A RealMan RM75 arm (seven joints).
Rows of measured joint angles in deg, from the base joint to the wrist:
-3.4, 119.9, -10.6, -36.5, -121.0, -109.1, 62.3
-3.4, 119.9, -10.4, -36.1, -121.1, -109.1, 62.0
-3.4, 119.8, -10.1, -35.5, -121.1, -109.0, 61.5
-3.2, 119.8, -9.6, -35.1, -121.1, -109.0, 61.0
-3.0, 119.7, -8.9, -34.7, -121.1, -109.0, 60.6
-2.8, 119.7, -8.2, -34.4, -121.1, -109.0, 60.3
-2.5, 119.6, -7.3, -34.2, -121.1, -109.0, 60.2
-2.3, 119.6, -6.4, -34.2, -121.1, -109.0, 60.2
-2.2, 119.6, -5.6, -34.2, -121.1, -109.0, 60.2
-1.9, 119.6, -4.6, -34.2, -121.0, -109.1, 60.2
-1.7, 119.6, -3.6, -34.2, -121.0, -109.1, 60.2
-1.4, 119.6, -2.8, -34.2, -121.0, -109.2, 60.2
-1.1, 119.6, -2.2, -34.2, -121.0, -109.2, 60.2
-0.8, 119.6, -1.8, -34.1, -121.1, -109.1, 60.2
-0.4, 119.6, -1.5, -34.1, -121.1, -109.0, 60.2
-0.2, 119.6, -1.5, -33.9, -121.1, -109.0, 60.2
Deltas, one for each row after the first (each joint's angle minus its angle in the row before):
0.0, 0.0, 0.2, 0.4, -0.1, 0.0, -0.3
0.0, -0.1, 0.3, 0.6, 0.0, 0.1, -0.5
0.2, 0.0, 0.5, 0.4, 0.0, 0.0, -0.5
0.2, -0.1, 0.7, 0.4, 0.0, 0.0, -0.4
0.2, 0.0, 0.7, 0.3, 0.0, 0.0, -0.3
0.3, -0.1, 0.9, 0.2, 0.0, 0.0, -0.1
0.2, 0.0, 0.9, 0.0, 0.0, 0.0, 0.0
0.1, 0.0, 0.8, 0.0, 0.0, 0.0, 0.0
0.3, 0.0, 1.0, 0.0, 0.1, -0.1, 0.0
0.2, 0.0, 1.0, 0.0, 0.0, 0.0, 0.0
0.3, 0.0, 0.8, 0.0, 0.0, -0.1, 0.0
0.3, 0.0, 0.6, 0.0, 0.0, 0.0, 0.0
0.3, 0.0, 0.4, 0.1, -0.1, 0.1, 0.0
0.4, 0.0, 0.3, 0.0, 0.0, 0.1, 0.0
0.2, 0.0, 0.0, 0.2, 0.0, 0.0, 0.0

